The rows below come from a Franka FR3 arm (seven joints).
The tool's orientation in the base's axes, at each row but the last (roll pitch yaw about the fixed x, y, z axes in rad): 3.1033, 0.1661, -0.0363; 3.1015, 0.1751, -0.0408; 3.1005, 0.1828, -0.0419; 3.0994, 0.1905, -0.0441; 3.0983, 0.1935, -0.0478; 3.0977, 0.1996, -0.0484; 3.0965, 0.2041, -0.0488; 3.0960, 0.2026, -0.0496
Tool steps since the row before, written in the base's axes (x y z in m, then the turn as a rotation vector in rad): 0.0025, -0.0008, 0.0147, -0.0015, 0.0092, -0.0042; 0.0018, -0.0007, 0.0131, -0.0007, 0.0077, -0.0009; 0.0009, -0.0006, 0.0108, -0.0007, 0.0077, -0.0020; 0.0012, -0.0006, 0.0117, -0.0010, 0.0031, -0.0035; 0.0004, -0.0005, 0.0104, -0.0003, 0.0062, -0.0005; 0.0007, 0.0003, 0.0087, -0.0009, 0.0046, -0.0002; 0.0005, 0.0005, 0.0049, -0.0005, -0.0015, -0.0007; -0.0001, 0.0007, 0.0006, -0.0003, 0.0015, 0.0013
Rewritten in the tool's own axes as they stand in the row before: 0.0001, 0.0013, -0.0149, -0.0011, -0.0093, 0.0041; -0.0005, 0.0012, -0.0132, -0.0008, -0.0077, 0.0008; -0.0011, 0.0010, -0.0108, -0.0006, -0.0077, 0.0018; -0.0010, 0.0010, -0.0117, -0.0005, -0.0032, 0.0035; -0.0016, 0.0009, -0.0103, -0.0005, -0.0062, 0.0003; -0.0011, 0.0000, -0.0087, -0.0011, -0.0046, 0.0002; -0.0005, -0.0003, -0.0049, -0.0003, 0.0015, 0.0008; -0.0003, -0.0007, -0.0006, -0.0006, -0.0014, -0.0013
